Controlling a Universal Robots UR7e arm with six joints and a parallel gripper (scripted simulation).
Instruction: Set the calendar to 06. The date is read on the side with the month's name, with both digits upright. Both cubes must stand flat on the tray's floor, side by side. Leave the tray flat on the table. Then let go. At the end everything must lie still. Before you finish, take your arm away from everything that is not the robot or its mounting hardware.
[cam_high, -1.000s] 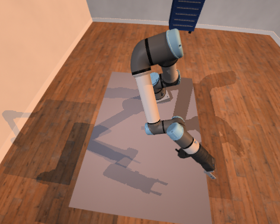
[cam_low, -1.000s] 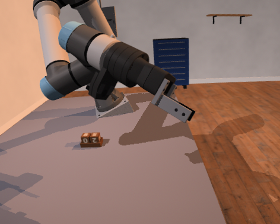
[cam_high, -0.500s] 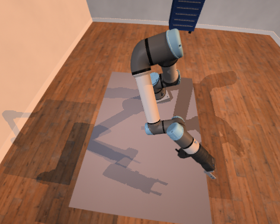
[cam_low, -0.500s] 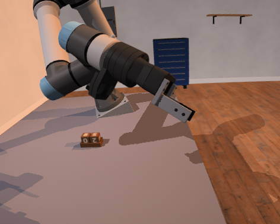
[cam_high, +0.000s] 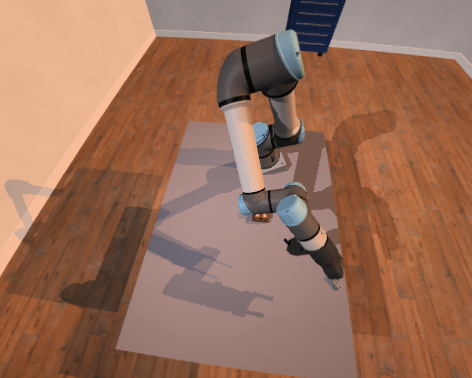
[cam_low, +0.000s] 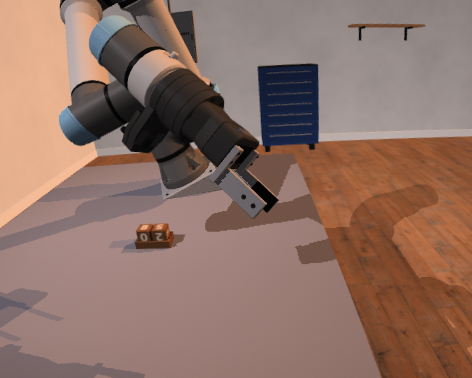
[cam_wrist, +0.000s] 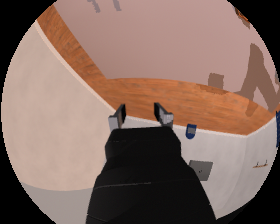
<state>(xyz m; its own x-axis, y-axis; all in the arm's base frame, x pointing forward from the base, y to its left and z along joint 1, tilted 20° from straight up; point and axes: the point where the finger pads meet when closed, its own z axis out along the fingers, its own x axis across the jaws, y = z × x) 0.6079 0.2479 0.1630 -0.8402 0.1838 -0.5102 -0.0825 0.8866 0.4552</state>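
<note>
The brown wooden tray lies 28 cm behind my hand, 21 cm to the right of it and 21 cm below it.
</note>
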